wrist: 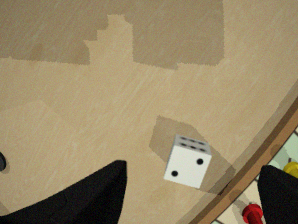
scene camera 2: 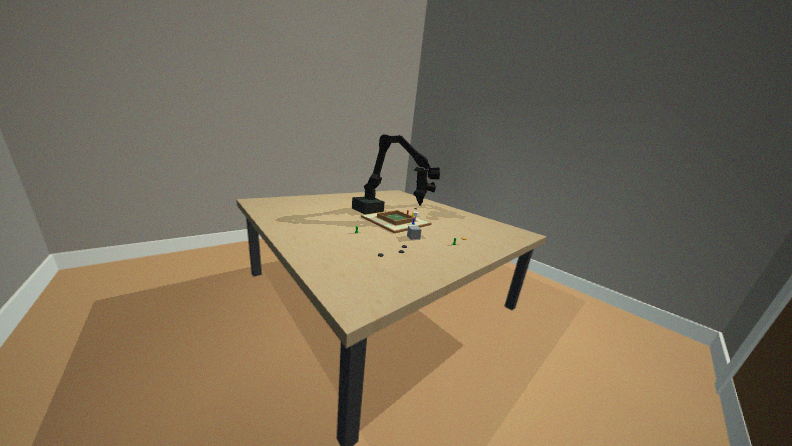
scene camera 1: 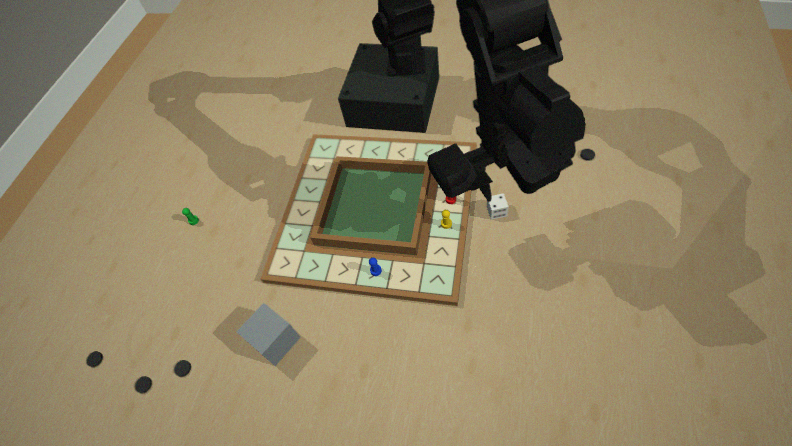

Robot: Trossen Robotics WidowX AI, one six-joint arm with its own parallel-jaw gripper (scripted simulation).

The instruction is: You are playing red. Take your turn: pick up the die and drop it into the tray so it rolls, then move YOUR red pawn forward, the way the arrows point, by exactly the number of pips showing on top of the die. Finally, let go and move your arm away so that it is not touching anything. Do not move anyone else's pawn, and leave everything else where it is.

Path:
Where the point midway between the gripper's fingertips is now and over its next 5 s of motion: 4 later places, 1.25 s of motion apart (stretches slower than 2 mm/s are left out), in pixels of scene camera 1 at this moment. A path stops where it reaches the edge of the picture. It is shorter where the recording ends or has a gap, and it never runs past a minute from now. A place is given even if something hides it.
The gripper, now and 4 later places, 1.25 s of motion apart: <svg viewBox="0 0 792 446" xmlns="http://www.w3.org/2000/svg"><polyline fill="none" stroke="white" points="507,190 498,205 500,174 386,177 362,195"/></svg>

